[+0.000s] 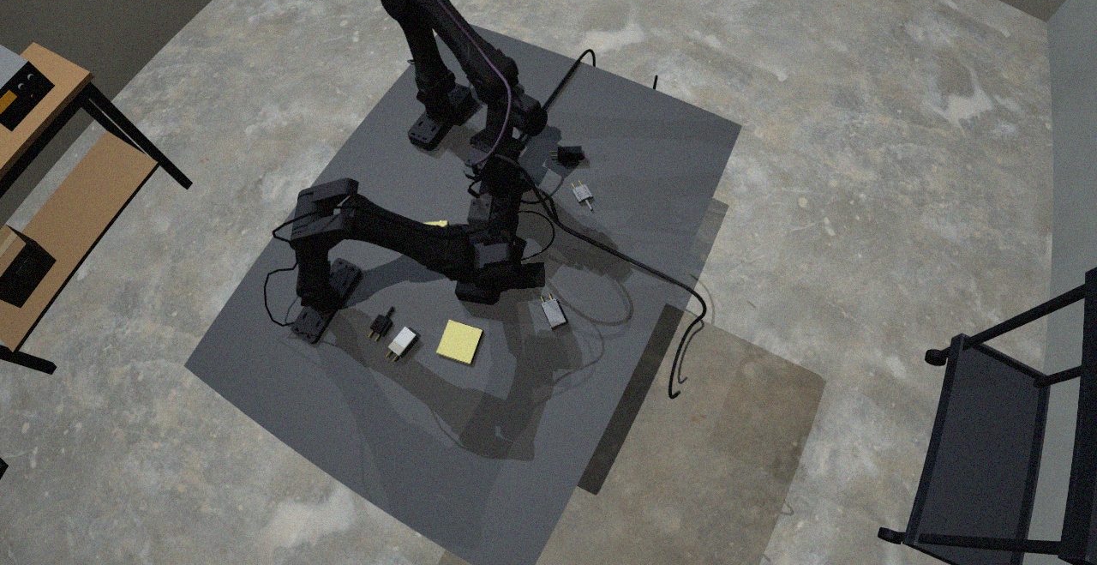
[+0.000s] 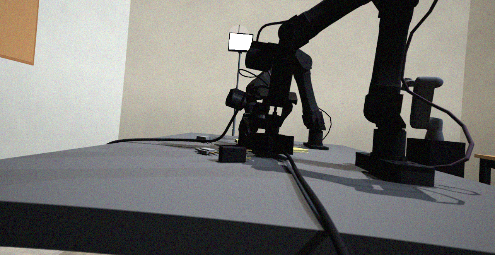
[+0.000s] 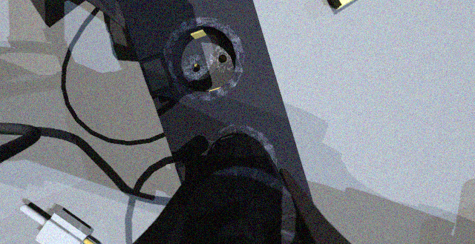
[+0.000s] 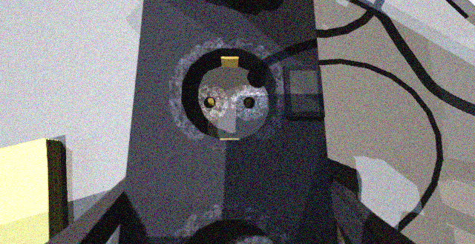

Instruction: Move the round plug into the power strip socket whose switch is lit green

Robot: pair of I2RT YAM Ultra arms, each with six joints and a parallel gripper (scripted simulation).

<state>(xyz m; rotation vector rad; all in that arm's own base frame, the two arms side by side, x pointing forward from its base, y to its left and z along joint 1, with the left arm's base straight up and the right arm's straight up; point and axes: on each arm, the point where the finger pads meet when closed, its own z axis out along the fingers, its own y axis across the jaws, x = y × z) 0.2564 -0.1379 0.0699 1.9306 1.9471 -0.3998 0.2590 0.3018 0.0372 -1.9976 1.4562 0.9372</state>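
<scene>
The round black plug lies 30 mm behind my right hand, 100 mm to the left of it and 50 mm above it. Also, from my right hand: small black plug (120 mm behind, 280 mm to the right, 30 mm below); white plug (60 mm behind, 310 mm to the right, 30 mm below); grey plug (190 mm ahead, 100 mm to the right, 30 mm below).
</scene>
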